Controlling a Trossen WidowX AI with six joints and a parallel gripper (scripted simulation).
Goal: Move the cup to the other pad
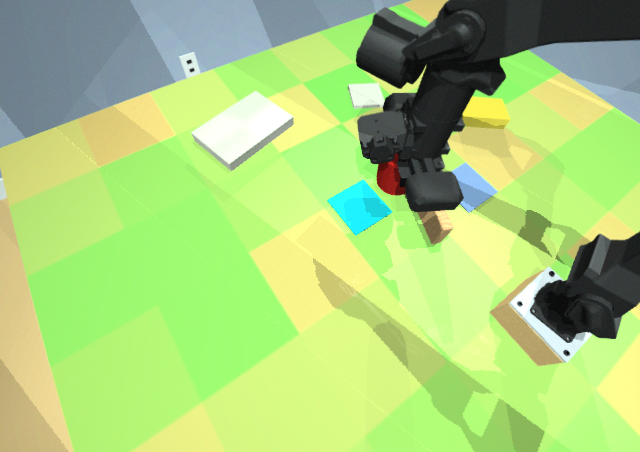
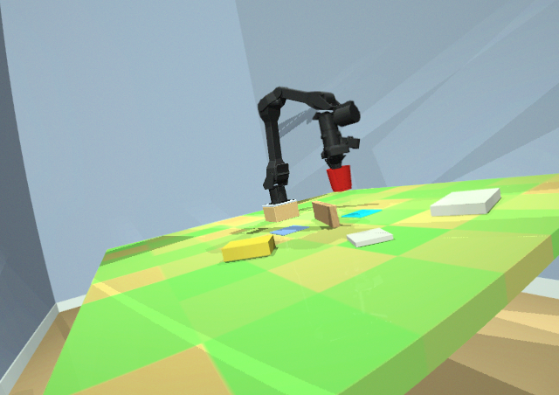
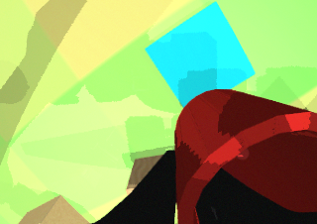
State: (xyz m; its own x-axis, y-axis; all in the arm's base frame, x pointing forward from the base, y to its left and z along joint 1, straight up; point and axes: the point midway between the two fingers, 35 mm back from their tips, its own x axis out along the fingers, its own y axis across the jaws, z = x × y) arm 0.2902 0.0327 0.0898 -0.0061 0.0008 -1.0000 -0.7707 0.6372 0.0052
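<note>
Now: gripper tip 50 mm short of the cyan pad, 10 mm to the right of it and 130 mm above it. Also, from my gripper tip: red cup (20 mm ahead, 20 mm to the right); then brown wooden block (10 mm behind, 90 mm to the right, 100 mm below); then light blue pad (70 mm behind, 190 mm to the right, 130 mm below).
</note>
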